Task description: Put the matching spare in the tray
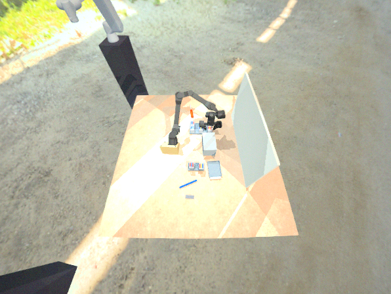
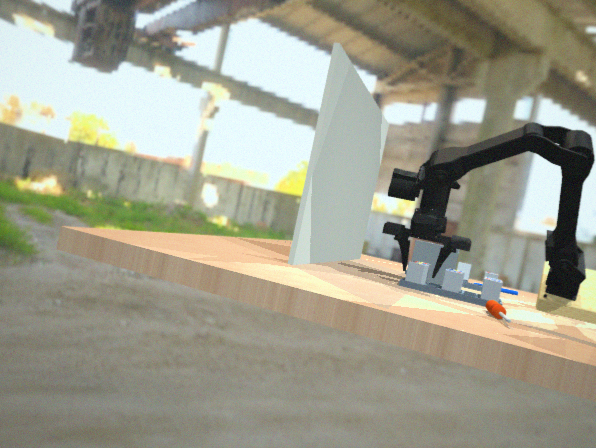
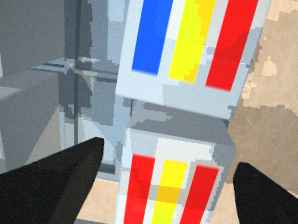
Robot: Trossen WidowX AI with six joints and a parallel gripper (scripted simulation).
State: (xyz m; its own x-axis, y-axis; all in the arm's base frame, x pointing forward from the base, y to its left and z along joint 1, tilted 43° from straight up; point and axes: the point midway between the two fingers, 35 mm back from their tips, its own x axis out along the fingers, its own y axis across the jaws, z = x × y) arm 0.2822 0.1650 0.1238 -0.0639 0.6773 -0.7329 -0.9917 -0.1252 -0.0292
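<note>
Right now my gripper tip is 7 cm short of the light-blue tray, 35 cm to the left of it and 2 cm above it. The rest, counted from my gripper tip: white panel 26 cm ahead, 12 cm to the right, 20 cm above; grey spare block 2 cm above; grey mounted unit 15 cm to the right, 3 cm above.
</note>
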